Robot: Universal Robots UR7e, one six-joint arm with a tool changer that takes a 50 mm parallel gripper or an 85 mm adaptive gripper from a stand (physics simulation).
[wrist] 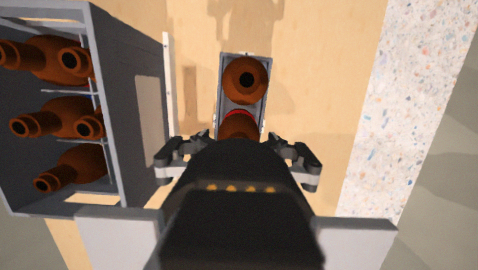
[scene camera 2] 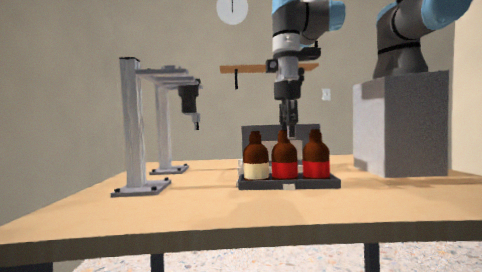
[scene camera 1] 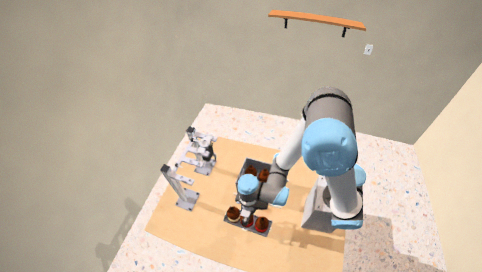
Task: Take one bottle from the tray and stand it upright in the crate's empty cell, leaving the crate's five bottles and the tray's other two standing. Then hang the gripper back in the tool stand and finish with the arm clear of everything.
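Pixels of known places: arm's base, origin of the base link: (scene camera 2: 398, 78).
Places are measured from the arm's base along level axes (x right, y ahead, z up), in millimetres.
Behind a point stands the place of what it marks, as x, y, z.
My gripper (scene camera 1: 246, 217) (scene camera 2: 289, 133) (wrist: 240, 220) is open, pointing down at the middle bottle (scene camera 2: 284, 161) @(-174, 426, -244) (wrist: 239, 126) @(-139, 396, -200), its fingertips about level with the neck top. That bottle has a red label and stands upright in the dark tray (scene camera 1: 269, 232) @(-172, 281, -294) (scene camera 2: 316, 184) @(-193, 346, -306) (wrist: 220, 75). A cream-label bottle (scene camera 1: 233, 214) @(-153, 491, -198) (scene camera 2: 256, 159) @(-171, 503, -236) and another red-label bottle (scene camera 1: 261, 224) @(-163, 329, -197) (scene camera 2: 316, 159) @(-180, 340, -240) stand either side. The grey crate (scene camera 1: 258, 162) @(194, 451, -157) (scene camera 2: 251, 132) (wrist: 125, 95) @(13, 353, -177) holds five brown bottles; its empty cell is at the lower right in the wrist view, mostly hidden by the wall. The gripper body hides one tray bottle there.
The tool stand (scene camera 1: 175, 183) @(-132, 829, -75) (scene camera 2: 134, 125) @(-142, 842, -131) rises left of the tray, with a second, smaller gripper (scene camera 1: 208, 151) (scene camera 2: 189, 98) hanging on it. The grey robot pedestal (scene camera 1: 317, 210) @(-89, 89, -9) (scene camera 2: 415, 125) @(-88, 8, -160) stands to the right. A white strip (wrist: 169, 85) @(4, 339, -289) lies between crate and tray.
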